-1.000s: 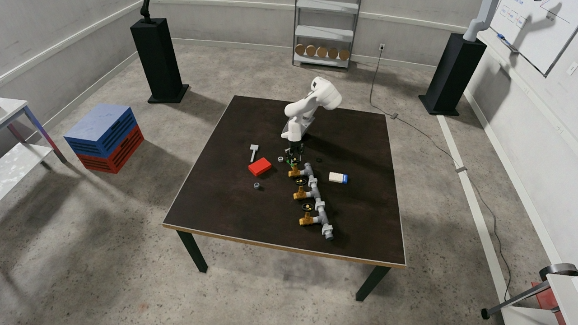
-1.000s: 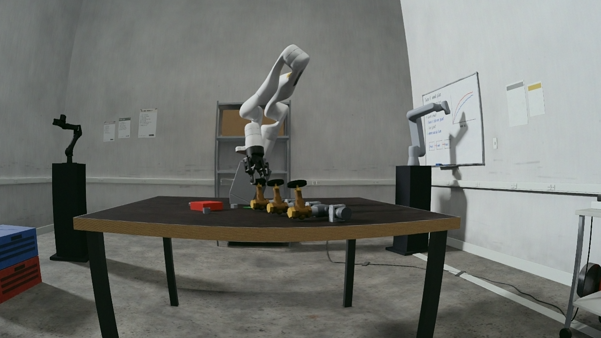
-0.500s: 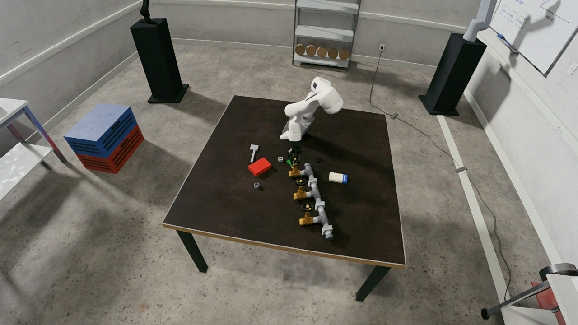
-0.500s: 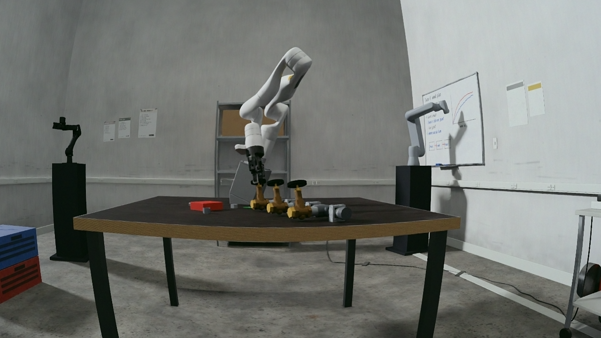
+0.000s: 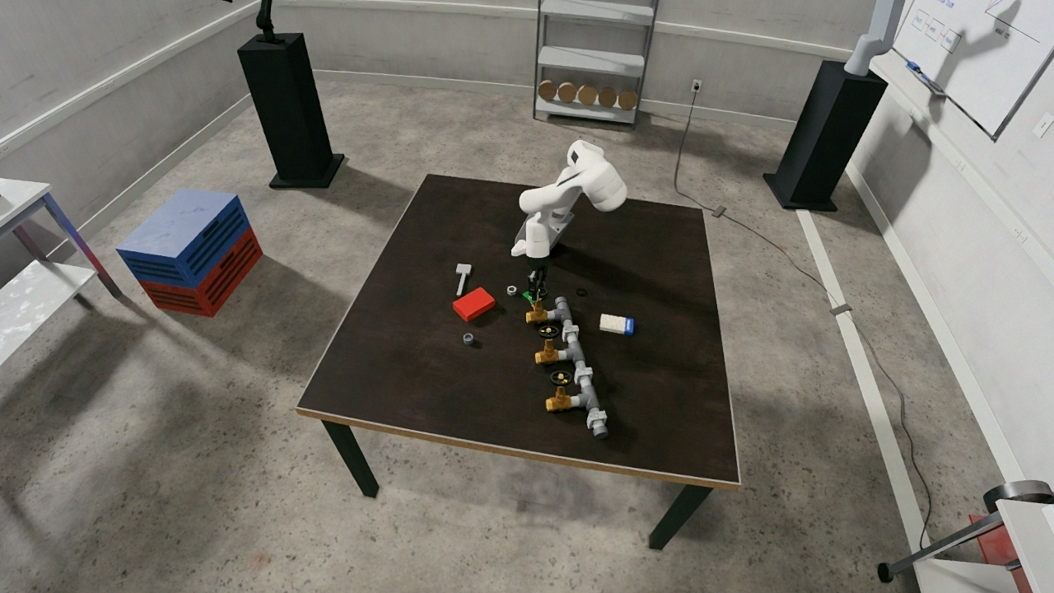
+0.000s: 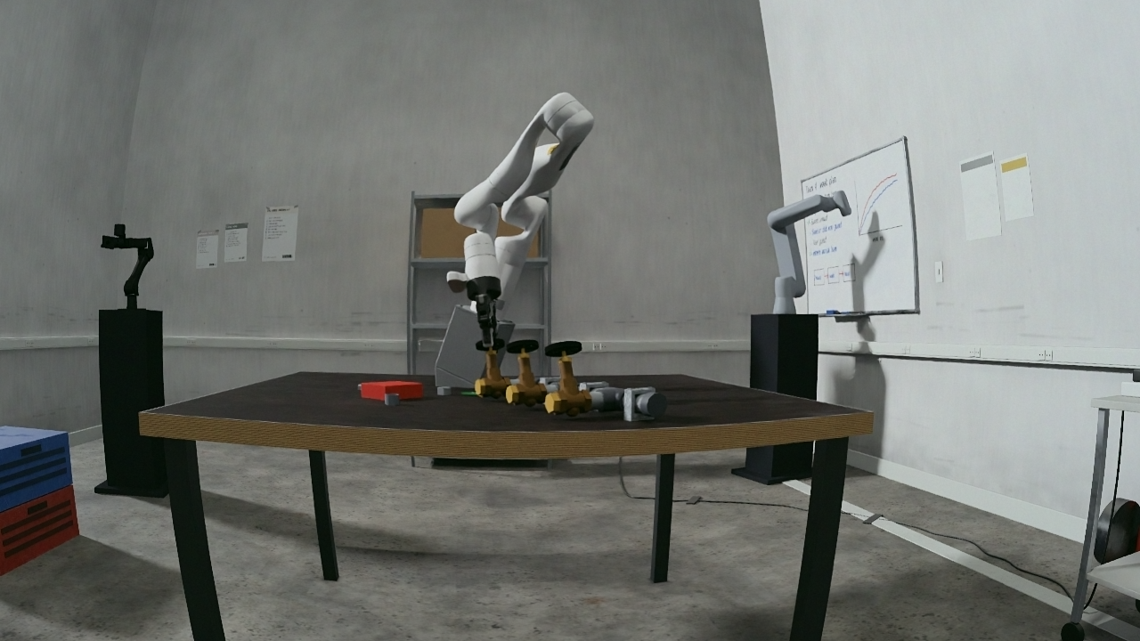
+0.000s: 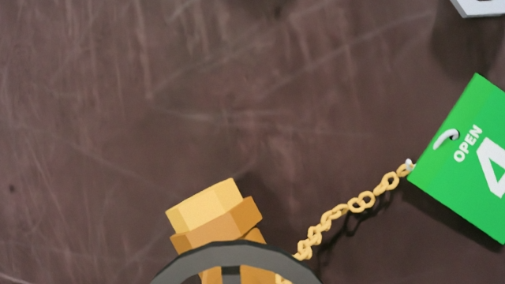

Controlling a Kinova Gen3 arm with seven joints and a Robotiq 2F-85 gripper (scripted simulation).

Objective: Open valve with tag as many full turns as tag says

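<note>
Right now my hand is 90 mm past the green tag, 20 mm to the left of it and 110 mm above it. From my hand the other things lie so: white-and-blue box (40 mm ahead, 270 mm to the left, 110 mm below); red block (30 mm behind, 220 mm to the right, 100 mm below); small grey ring (120 mm ahead, 220 mm to the right, 110 mm below).
</note>
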